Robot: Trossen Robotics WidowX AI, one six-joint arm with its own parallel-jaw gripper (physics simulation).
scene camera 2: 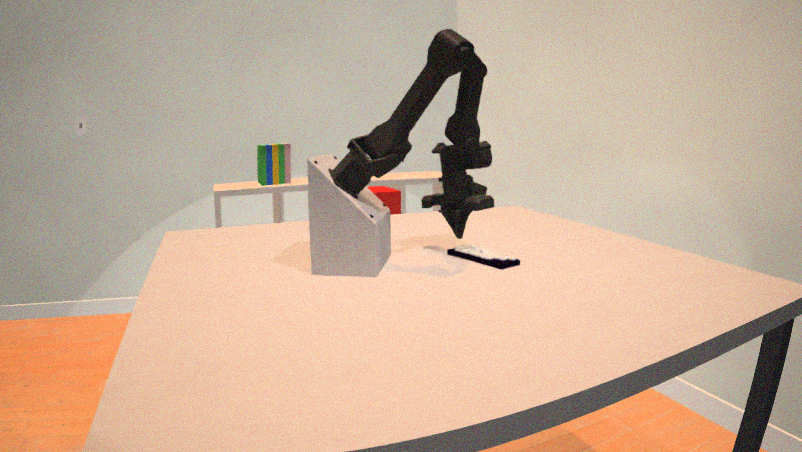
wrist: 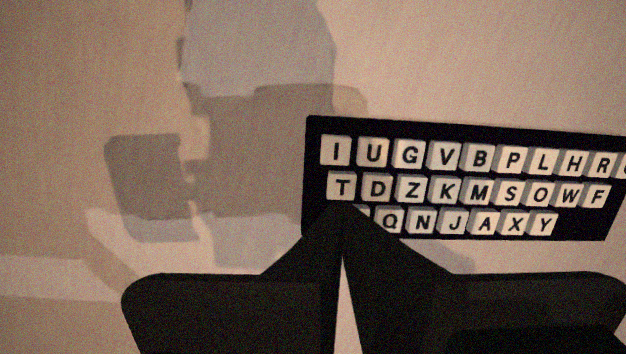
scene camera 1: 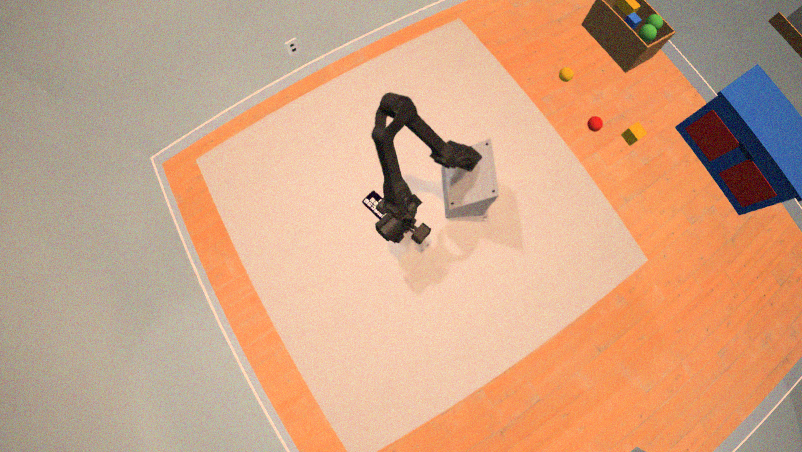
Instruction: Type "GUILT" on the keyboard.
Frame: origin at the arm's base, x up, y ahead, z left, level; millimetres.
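Where they show: gripper, fingertip midpoint: (scene camera 2: 459,238) (wrist: 340,213); arm's base, origin of the base link: (scene camera 2: 342,184) (scene camera 1: 470,159).
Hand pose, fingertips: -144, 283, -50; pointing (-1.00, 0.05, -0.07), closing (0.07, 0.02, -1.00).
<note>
Things, the pixels of their top centre, and the offset from my fingertips, as dx, dy, dz. Level surfaces: height alone.
- black keyboard, middle of its top: (wrist: 487,192) (scene camera 2: 482,252) (scene camera 1: 385,212) -19, +0, -76
- G key, middle of its top: (wrist: 410,155) -19, +19, -34
- U key, middle of its top: (wrist: 373,153) -19, +20, -17
- I key, middle of its top: (wrist: 335,151) -19, +21, +0
- L key, middle of its top: (wrist: 544,162) -19, +15, -103
- T key, middle of its top: (wrist: 341,187) -19, +4, -3
- table, its level: dx -37
The black keyboard (scene camera 1: 371,206) (scene camera 2: 482,258) (wrist: 580,225) lies flat on the table, with white keys in three rows. In the wrist view the G key (wrist: 409,154), U key (wrist: 373,152), I key (wrist: 335,151), L key (wrist: 542,161) and T key (wrist: 341,187) all show their letters. My gripper (scene camera 2: 459,235) (wrist: 340,213) is shut and empty. Its tips are above the keyboard, apart from it in scene camera 2. In the wrist view the tips appear just below the T key and cover most of the first key of the bottom row. In scene camera 1 the arm hides part of the keyboard.
The arm's grey base block (scene camera 1: 470,188) (scene camera 2: 348,241) stands on the table (scene camera 1: 348,336) (scene camera 2: 336,348) beside the keyboard. A shelf (scene camera 2: 241,186) with coloured books (scene camera 2: 274,164) and a red box (scene camera 2: 387,199) are behind the table. A brown bin (scene camera 1: 614,42) stands on the floor.
</note>
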